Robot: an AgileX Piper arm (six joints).
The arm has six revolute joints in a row. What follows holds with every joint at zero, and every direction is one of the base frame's. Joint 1 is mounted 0.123 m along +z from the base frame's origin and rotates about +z. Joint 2 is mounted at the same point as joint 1 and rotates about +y. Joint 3 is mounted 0.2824 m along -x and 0.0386 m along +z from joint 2 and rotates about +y. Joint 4 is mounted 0.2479 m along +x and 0.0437 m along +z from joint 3 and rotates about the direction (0.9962, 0, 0.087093). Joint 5 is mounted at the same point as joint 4 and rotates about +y. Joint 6 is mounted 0.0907 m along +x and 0.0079 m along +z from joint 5 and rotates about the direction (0.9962, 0, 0.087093). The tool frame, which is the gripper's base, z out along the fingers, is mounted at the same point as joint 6; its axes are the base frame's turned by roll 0, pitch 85.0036 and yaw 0 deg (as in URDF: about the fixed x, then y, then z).
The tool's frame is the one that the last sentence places.
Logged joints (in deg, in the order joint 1, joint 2, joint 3, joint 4, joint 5, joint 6), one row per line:
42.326 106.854 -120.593 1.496 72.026 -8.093
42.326 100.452 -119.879 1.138 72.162 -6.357
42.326 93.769 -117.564 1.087 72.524 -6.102
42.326 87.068 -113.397 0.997 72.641 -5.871
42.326 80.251 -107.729 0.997 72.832 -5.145
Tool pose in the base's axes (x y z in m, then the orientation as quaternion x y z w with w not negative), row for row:
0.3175 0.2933 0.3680 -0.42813 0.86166 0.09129 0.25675
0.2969 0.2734 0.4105 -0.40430 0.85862 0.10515 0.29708
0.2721 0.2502 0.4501 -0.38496 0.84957 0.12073 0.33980
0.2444 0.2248 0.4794 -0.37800 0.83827 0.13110 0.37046
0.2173 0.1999 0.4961 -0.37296 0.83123 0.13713 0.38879
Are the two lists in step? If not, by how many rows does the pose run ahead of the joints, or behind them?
The pose runs 1 row behind the joints: the pose in row i belongs to the joints in row i - 1.
